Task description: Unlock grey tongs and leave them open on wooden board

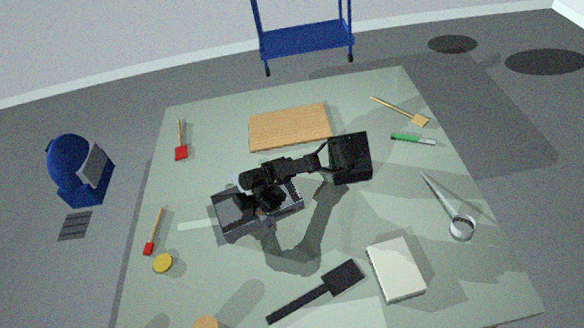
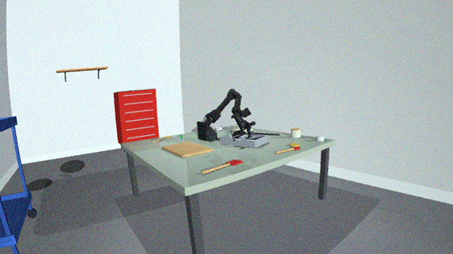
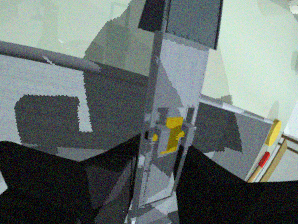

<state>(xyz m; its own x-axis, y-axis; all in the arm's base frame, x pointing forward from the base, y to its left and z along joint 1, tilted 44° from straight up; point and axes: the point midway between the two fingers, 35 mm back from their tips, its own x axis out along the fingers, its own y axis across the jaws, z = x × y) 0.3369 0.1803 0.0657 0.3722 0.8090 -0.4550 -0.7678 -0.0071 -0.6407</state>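
Right now my gripper tip is 6 cm to the left of the roasting tin. From my gripper tip the other things lie so: yellow disc (34 cm ahead, 14 cm to the left, 2 cm below); then yellow lock piece (3 cm behind, 3 cm above, 1 cm to the left); then black spatula (28 cm to the left, 20 cm behind, 3 cm below).
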